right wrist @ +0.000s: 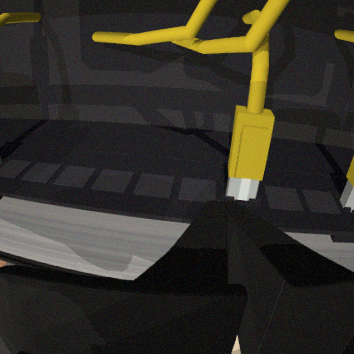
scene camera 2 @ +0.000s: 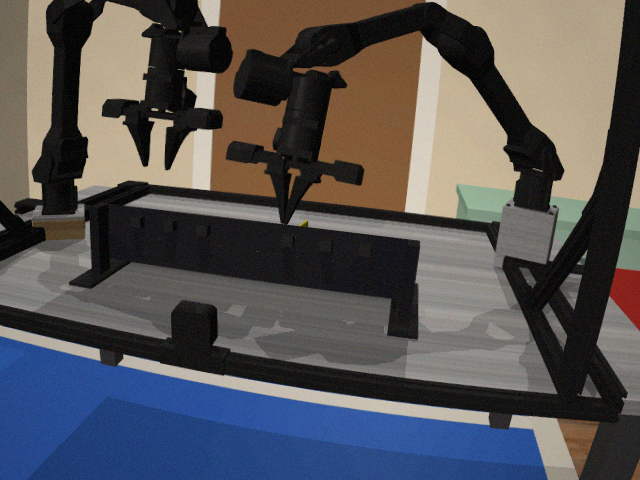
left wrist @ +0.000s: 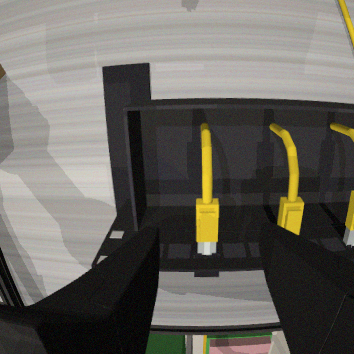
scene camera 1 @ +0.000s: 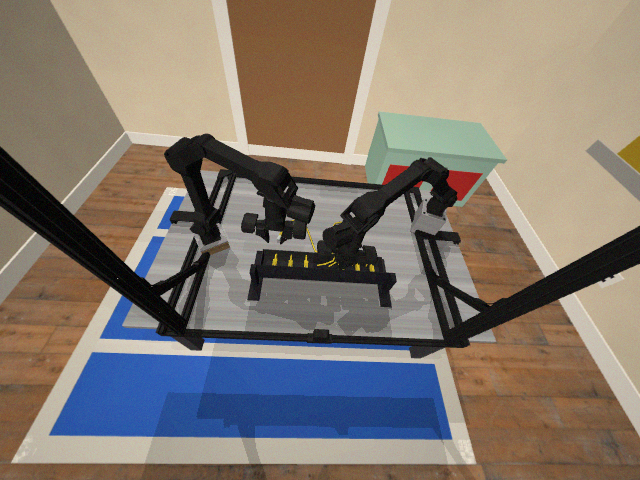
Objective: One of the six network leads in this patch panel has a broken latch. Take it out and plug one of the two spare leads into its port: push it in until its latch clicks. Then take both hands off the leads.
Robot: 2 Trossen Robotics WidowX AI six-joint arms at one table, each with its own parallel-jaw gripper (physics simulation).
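Seen in the pictures: left gripper, fingertip midpoint: (scene camera 2: pixel 156 168) (left wrist: pixel 209 236) (scene camera 1: pixel 274 242); right gripper, fingertip midpoint: (right wrist: pixel 218 212) (scene camera 2: pixel 284 223) (scene camera 1: pixel 340 268); left arm's base, link origin: (scene camera 2: pixel 59 210) (scene camera 1: pixel 210 236); right arm's base, link origin: (scene camera 2: pixel 532 206) (scene camera 1: pixel 434 209).
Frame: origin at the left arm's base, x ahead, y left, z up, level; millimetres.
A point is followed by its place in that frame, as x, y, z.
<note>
The dark patch panel (scene camera 1: pixel 320 275) {274, -347, 15} (scene camera 2: pixel 248 263) {286, -356, 1} (left wrist: pixel 167 160) (right wrist: pixel 115 145) {282, -352, 12} stands on the table with yellow leads in its ports. My left gripper (scene camera 2: pixel 156 167) {169, -214, 116} (left wrist: pixel 209 236) {169, -214, 116} is open and empty above the panel's left part. Its wrist view shows the leftmost lead (left wrist: pixel 207 220) {154, -239, 51} and a second lead (left wrist: pixel 291 215) {198, -265, 51}. In scene camera 1 a small yellow and white piece (scene camera 1: pixel 280 237) {241, -101, -36} shows by its fingers. My right gripper (scene camera 2: pixel 284 223) {329, -377, 64} (right wrist: pixel 218 212) {329, -377, 64} is shut and empty, its tips low beside the white plug of a lead (right wrist: pixel 251 145) {348, -365, 51} right of the panel's middle. A broken latch cannot be made out.
Loose yellow cables (right wrist: pixel 270 22) {372, -330, 46} cross over that lead in the right wrist view. One yellow cable (scene camera 1: pixel 311 240) {346, -172, -37} runs on the table behind the panel. Another lead (right wrist: pixel 351 172) {383, -400, 41} stands close at the right. The black table frame (scene camera 1: pixel 258 335) (scene camera 2: pixel 336 379) runs along the front.
</note>
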